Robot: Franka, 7 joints.
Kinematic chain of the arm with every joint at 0, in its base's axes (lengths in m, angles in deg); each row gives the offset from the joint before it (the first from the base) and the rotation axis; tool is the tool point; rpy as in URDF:
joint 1: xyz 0 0 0.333 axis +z
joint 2: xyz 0 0 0 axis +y
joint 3: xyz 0 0 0.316 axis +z
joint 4: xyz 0.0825 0 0 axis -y
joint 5: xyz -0.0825 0 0.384 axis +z
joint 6: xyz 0 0 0 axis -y
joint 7: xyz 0.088 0 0 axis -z
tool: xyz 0 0 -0.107 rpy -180 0 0
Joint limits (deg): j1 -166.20..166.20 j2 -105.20..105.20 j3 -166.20..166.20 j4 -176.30..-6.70 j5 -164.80..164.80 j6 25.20..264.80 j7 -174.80..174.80
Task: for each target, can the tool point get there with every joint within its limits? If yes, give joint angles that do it. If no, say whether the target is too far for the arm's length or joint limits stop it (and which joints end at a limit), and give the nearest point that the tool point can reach.
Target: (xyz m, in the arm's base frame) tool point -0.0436 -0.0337 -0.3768
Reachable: no: joint limits stop it (at a limit: joint 2) | nearest point -0.0624 -0.0482 -0.3198 | short by 0.062 m
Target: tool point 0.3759 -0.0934 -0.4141
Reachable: no: joint limits stop it (at a limit: joint 2) | nearest point 0.3653 -0.0908 -0.3526 | short by 0.063 m
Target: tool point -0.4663 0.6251 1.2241
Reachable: no: too far | nearest point -0.3378 0.4529 0.9786 | short by 0.326 m
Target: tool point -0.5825 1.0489 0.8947
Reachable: no: too far | nearest point -0.3772 0.6792 0.6967 | short by 0.467 m
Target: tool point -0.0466 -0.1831 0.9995
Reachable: yes | joints -31.86 -21.17 -54.17 -46.91 75.10 43.40 -4.76
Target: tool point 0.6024 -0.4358 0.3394
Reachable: yes | joints -49.95 61.98 33.42 -36.90 -14.76 72.62 -15.62
